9 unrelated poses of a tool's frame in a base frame.
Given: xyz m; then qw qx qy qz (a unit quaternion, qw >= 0).
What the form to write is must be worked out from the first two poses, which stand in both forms.
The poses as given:
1: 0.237 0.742 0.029 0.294 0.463 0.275 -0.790
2: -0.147 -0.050 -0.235 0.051 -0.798 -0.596 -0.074
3: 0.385 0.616 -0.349 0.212 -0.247 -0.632 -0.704
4: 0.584 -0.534 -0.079 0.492 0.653 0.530 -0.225
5: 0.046 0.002 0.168 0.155 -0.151 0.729 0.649
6: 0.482 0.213 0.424 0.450 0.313 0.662 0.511
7: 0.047 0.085 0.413 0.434 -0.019 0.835 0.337
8: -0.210 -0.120 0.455 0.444 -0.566 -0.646 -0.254
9: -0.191 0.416 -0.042 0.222 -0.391 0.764 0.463
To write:
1: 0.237 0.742 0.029 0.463 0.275 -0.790 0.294
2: -0.147 -0.050 -0.235 -0.798 -0.596 -0.074 0.051
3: 0.385 0.616 -0.349 -0.247 -0.632 -0.704 0.212
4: 0.584 -0.534 -0.079 0.653 0.530 -0.225 0.492
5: 0.046 0.002 0.168 -0.151 0.729 0.649 0.155
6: 0.482 0.213 0.424 0.313 0.662 0.511 0.450
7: 0.047 0.085 0.413 -0.019 0.835 0.337 0.434
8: -0.210 -0.120 0.455 -0.566 -0.646 -0.254 0.444
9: -0.191 0.416 -0.042 -0.391 0.764 0.463 0.222
